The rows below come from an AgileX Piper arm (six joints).
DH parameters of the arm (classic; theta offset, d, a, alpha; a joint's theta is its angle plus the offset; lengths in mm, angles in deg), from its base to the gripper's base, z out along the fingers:
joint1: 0 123 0 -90
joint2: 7.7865 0 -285.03 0
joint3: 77.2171 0 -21.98 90
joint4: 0 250.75 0 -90
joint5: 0 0 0 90
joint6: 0 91 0 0
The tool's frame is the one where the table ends.
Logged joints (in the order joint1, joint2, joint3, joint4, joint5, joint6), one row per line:
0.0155 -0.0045 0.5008 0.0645 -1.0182 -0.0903
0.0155 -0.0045 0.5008 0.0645 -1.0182 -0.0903
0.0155 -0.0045 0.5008 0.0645 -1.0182 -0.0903
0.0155 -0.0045 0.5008 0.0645 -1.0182 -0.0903
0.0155 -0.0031 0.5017 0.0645 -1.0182 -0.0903
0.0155 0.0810 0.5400 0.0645 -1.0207 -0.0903
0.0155 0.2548 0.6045 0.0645 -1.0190 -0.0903
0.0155 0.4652 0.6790 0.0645 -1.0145 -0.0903
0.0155 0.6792 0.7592 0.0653 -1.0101 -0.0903
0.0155 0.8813 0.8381 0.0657 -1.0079 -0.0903
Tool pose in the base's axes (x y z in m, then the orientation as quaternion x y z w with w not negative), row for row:
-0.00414 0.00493 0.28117 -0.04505 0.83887 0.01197 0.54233
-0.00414 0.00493 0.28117 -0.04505 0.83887 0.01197 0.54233
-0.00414 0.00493 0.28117 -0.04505 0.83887 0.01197 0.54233
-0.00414 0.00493 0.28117 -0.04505 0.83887 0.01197 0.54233
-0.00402 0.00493 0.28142 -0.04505 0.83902 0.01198 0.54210
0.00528 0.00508 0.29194 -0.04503 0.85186 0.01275 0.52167
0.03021 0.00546 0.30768 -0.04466 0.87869 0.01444 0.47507
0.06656 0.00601 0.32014 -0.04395 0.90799 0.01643 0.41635
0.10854 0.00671 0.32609 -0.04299 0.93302 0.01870 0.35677
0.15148 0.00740 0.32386 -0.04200 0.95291 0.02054 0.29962
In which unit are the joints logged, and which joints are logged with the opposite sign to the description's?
The joints are logged in radians. Opposite sign: joint3, joint5.
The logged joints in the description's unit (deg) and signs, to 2 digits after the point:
0.89 -0.26 -28.69 3.70 58.34 -5.17
0.89 -0.26 -28.69 3.70 58.34 -5.17
0.89 -0.26 -28.69 3.70 58.34 -5.17
0.89 -0.26 -28.69 3.70 58.34 -5.17
0.89 -0.18 -28.75 3.70 58.34 -5.17
0.89 4.64 -30.94 3.70 58.48 -5.17
0.89 14.60 -34.64 3.70 58.38 -5.17
0.89 26.65 -38.90 3.70 58.13 -5.17
0.89 38.92 -43.50 3.74 57.87 -5.17
0.89 50.49 -48.02 3.76 57.75 -5.17

